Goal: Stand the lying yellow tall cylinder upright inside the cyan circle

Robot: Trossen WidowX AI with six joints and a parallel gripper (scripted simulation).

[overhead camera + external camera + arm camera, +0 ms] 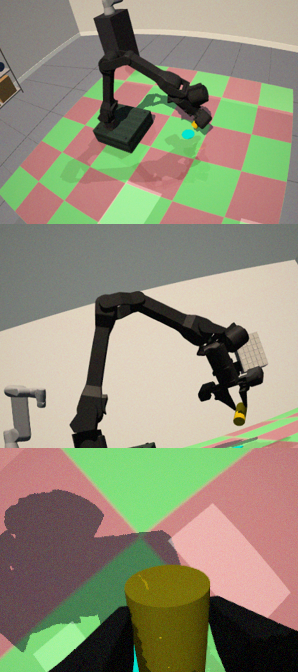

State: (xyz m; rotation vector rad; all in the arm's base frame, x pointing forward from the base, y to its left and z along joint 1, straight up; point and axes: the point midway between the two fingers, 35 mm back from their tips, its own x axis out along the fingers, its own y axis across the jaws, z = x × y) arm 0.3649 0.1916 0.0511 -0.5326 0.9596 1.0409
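Now: the cyan circle 10 cm below my gripper tip, 6 cm behind it and 4 cm to the right of it. The rest, counted from my gripper tip: yellow cylinder: 1 cm to the right, 1 cm below, 1 cm behind.
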